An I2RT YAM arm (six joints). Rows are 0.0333 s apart.
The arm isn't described. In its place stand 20 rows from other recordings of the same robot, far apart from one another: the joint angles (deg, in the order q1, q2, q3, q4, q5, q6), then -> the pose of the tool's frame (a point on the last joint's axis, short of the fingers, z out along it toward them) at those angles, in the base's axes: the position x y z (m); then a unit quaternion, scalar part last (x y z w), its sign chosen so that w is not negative.
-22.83, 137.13, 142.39, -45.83, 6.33, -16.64 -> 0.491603 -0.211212 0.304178 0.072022 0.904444 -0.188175 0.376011
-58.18, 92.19, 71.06, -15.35, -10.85, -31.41 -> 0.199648 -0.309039 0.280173 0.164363 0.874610 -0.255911 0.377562
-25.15, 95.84, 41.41, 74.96, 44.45, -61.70 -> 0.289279 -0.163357 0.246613 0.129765 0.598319 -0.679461 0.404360
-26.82, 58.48, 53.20, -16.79, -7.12, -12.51 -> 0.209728 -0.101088 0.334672 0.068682 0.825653 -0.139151 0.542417
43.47, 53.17, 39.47, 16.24, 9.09, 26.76 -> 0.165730 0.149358 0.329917 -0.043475 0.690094 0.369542 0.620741
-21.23, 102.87, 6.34, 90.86, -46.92, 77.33 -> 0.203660 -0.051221 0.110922 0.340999 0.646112 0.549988 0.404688
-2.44, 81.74, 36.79, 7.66, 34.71, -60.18 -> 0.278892 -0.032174 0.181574 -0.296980 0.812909 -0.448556 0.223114
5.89, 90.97, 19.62, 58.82, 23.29, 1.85 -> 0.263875 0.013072 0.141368 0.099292 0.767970 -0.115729 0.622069
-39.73, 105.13, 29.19, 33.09, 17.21, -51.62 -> 0.213076 -0.190783 0.071814 -0.034341 0.907544 -0.378717 0.178206
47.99, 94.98, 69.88, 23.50, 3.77, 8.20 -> 0.269250 0.295431 0.323852 -0.222267 0.681563 0.307339 0.625789
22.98, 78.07, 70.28, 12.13, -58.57, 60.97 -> 0.272246 0.148445 0.405042 -0.146205 0.677417 0.675022 0.253133
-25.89, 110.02, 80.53, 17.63, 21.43, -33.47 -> 0.406375 -0.211695 0.271150 0.066502 0.768917 -0.432049 0.466559
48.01, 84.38, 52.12, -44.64, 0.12, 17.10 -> 0.172787 0.191856 0.189452 -0.264627 0.957580 0.060505 0.096707
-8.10, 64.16, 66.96, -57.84, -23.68, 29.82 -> 0.207734 -0.015123 0.335636 0.245024 0.902905 0.247589 0.251845
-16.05, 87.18, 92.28, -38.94, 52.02, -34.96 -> 0.304926 -0.116923 0.405315 0.073356 0.816067 -0.531357 0.215205
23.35, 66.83, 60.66, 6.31, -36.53, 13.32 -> 0.238350 0.125978 0.389778 -0.279664 0.648696 0.421595 0.568541
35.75, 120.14, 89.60, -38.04, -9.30, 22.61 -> 0.348792 0.258183 0.167397 -0.127021 0.971191 0.159856 0.122883
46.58, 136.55, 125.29, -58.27, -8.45, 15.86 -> 0.341142 0.368107 0.203749 -0.272583 0.942890 0.153851 0.113962
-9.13, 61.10, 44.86, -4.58, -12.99, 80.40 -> 0.244161 -0.031134 0.295082 0.530409 0.625968 0.404314 0.404180
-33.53, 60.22, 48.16, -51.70, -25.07, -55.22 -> 0.165034 -0.091262 0.254827 -0.227259 0.924434 -0.003880 0.306203
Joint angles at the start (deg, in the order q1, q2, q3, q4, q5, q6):
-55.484 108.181 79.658 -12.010 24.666 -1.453
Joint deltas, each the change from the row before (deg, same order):
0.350 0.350 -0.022 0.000 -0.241 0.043
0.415 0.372 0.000 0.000 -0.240 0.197
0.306 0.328 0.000 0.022 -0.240 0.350
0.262 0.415 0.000 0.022 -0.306 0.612
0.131 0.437 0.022 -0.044 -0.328 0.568
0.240 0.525 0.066 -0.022 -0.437 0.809
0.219 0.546 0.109 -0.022 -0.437 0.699
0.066 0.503 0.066 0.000 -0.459 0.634
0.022 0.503 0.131 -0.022 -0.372 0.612
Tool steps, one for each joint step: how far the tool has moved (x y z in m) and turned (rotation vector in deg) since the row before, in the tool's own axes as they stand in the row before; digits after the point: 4 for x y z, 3 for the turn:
0.0014 0.0035 0.0010 -0.512 0.231 -0.319
0.0014 0.0040 0.0009 -0.558 0.214 -0.205
0.0012 0.0031 0.0010 -0.473 0.188 0.040
0.0016 0.0031 0.0016 -0.504 0.284 0.294
0.0017 0.0022 0.0021 -0.425 0.386 0.304
0.0018 0.0032 0.0022 -0.609 0.386 0.471
0.0017 0.0030 0.0023 -0.587 0.381 0.384
0.0017 0.0018 0.0026 -0.492 0.406 0.427
0.0014 0.0014 0.0026 -0.370 0.378 0.452

